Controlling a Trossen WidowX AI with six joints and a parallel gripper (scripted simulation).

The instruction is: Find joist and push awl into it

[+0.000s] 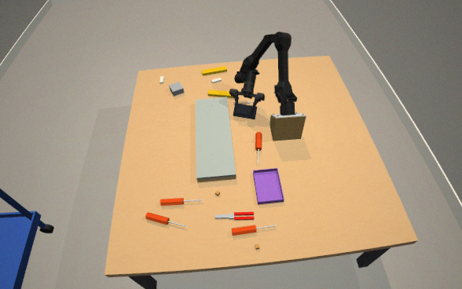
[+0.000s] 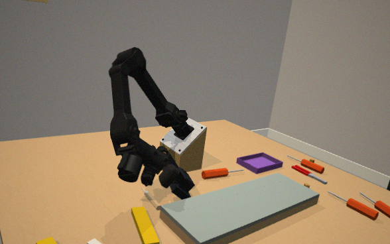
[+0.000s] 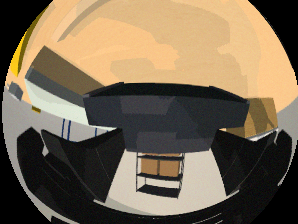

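The stud finder lies 1 cm behind my gripper tip and 1 cm to the left of it. Round my gripper tip: purple tray: 7 cm behind, 44 cm to the left, 4 cm below; awl: 2 cm behind, 11 cm to the right, 5 cm below; grey cube: 38 cm ahead, 26 cm to the right, 4 cm below.
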